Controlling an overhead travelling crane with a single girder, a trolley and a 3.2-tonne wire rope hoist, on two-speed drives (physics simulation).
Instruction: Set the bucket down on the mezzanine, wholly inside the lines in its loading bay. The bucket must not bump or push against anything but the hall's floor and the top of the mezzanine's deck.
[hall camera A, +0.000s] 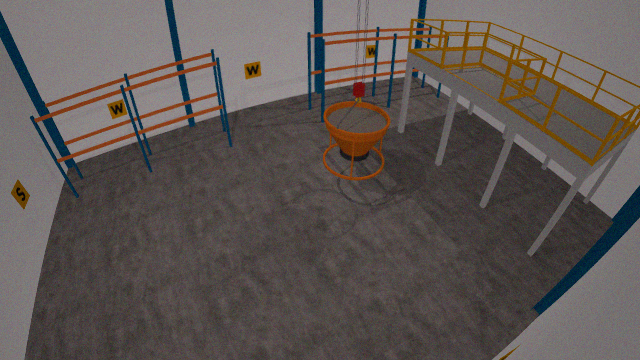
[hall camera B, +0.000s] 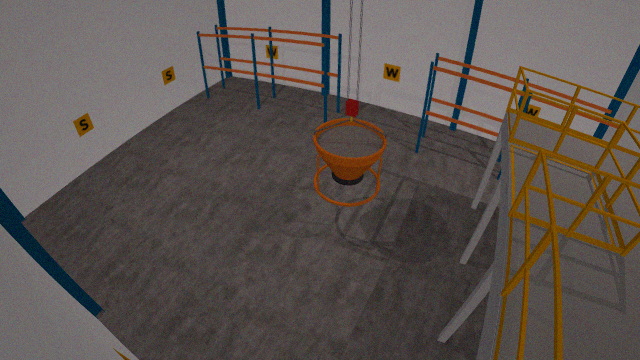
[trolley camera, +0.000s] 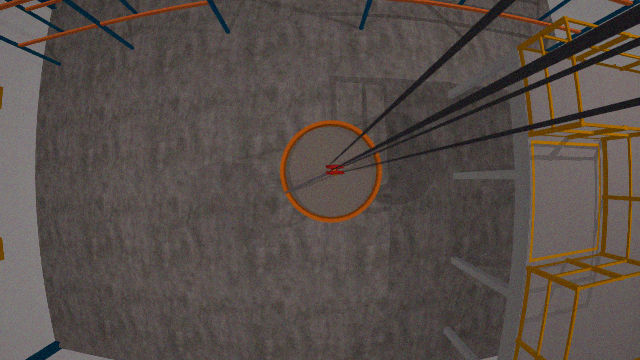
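Note:
The orange bucket (hall camera A: 356, 145) (hall camera B: 350, 165) (trolley camera: 310, 192) hangs upright on the ropes above the floor, its round foot ring off the ground and its shadow beside it. My gripper, the hook under the red block (hall camera A: 358, 99) (hall camera B: 351, 119) (trolley camera: 335, 170), is over the bucket's middle and holds it. The grey mezzanine (hall camera A: 550, 144) (hall camera B: 580, 320) (trolley camera: 615, 325) stands to the right of the bucket, a stretch of floor between them. The loading bay's yellow lines (trolley camera: 565, 143) show on its deck in the trolley view, at the gap in the railing, level with the bucket and to its right.
Yellow railings (hall camera A: 591, 161) (hall camera B: 555, 280) (trolley camera: 573, 320) flank the bay along the deck's edge, and more railing stands behind it. Grey legs (hall camera A: 446, 130) (trolley camera: 485, 175) carry the deck. Blue and orange racks (hall camera A: 136, 129) (hall camera B: 255, 70) (trolley camera: 115, 21) stand along the W wall.

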